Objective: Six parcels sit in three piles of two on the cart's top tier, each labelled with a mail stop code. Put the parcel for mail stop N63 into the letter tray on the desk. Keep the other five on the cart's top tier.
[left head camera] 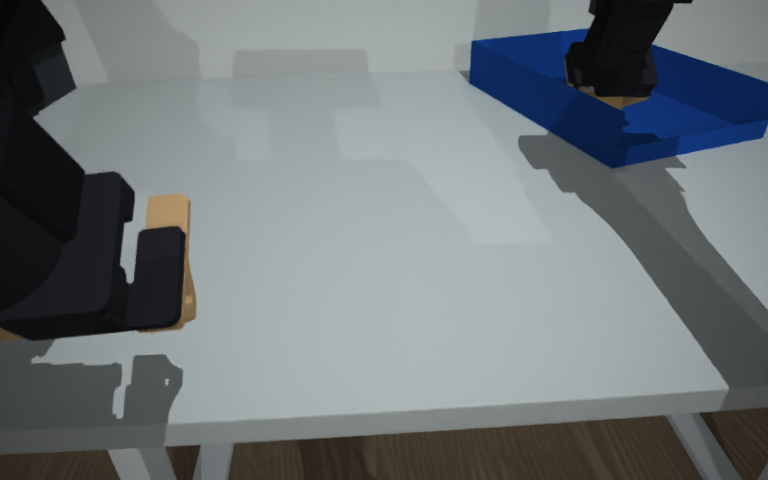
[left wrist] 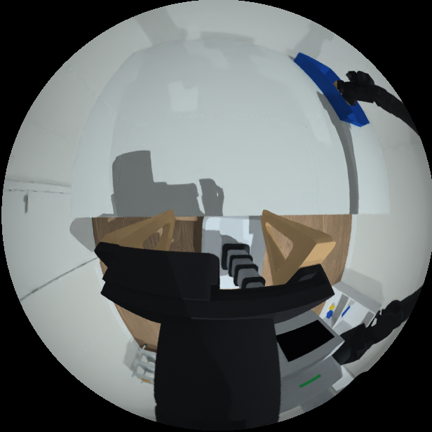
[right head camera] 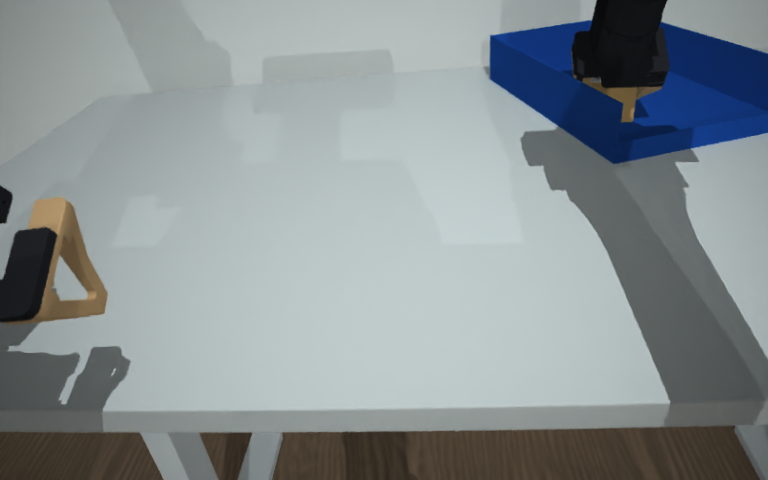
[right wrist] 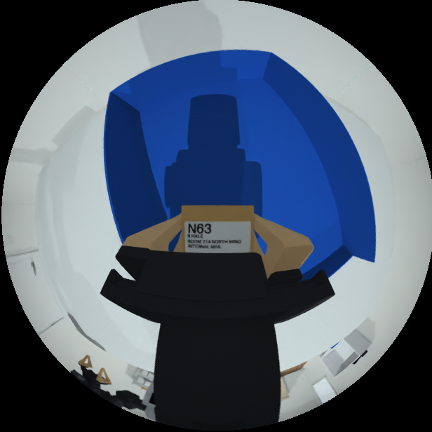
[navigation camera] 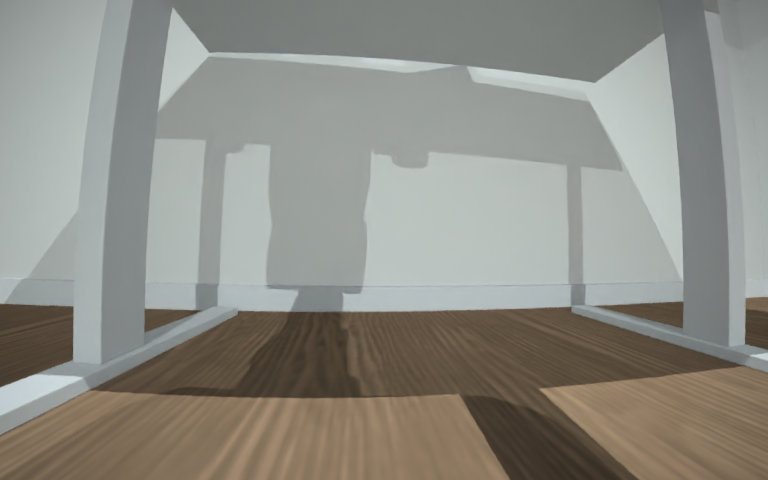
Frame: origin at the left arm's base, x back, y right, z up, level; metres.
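Seen in the pictures: left gripper, fingertip midpoint: (left head camera: pixel 111 317) (right head camera: pixel 37 310).
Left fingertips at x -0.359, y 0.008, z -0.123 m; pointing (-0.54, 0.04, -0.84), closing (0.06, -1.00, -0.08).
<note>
Offsets run from my left fingertips to a thing's middle. "spot": to the spot under its first point. Level surfaces: height alone.
The parcel labelled N63 (right wrist: pixel 217 213) is tan with a white label, in the right wrist view. My right gripper (right wrist: pixel 217 214) (left head camera: pixel 620 101) (right head camera: pixel 627 104) is shut on it, over the near end of the blue letter tray {spot: dx -0.542, dy +0.359, dz -0.052 m} (left head camera: pixel 526 93) (right head camera: pixel 543 87) (left wrist: pixel 320 82) (right wrist: pixel 330 140). The tray's near wall hides the lower part; whether the parcel touches the tray floor cannot be told. The tray sits at the back right of the white desk {dz -0.085 m} (left head camera: pixel 339 283) (right head camera: pixel 339 283). My left gripper (left wrist: pixel 217 214) (left head camera: pixel 99 327) is open and empty, over the desk's front edge. The other parcels cannot be made out.
The desk's front edge {spot: dx -0.005, dy +0.185, dz -0.091 m} (left head camera: pixel 424 414) (right head camera: pixel 385 418) runs across the lower head views, with a wall behind the desk. Two desk legs (navigation camera: pixel 124 169) (navigation camera: pixel 702 169) flank the navigation view. A grey wire-like rack shows small at the lower left of the left wrist view.
</note>
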